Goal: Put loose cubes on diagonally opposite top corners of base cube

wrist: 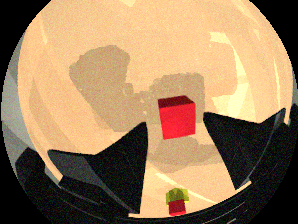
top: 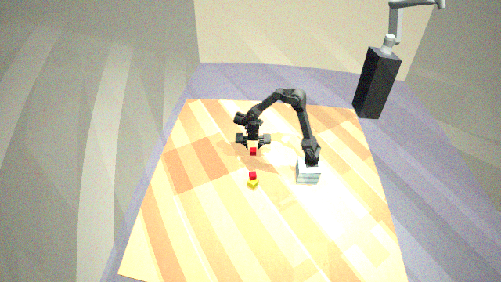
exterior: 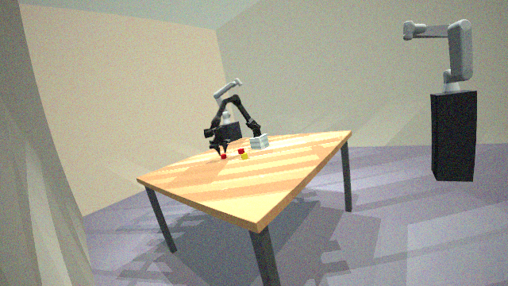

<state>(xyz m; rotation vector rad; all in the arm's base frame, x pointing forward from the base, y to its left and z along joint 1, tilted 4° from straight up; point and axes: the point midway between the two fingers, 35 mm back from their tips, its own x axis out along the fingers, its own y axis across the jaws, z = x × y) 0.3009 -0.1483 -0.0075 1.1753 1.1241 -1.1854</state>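
Right now the yellow base cube is 10 mm behind my gripper tip, 220 mm to the left of it and 10 mm below it.
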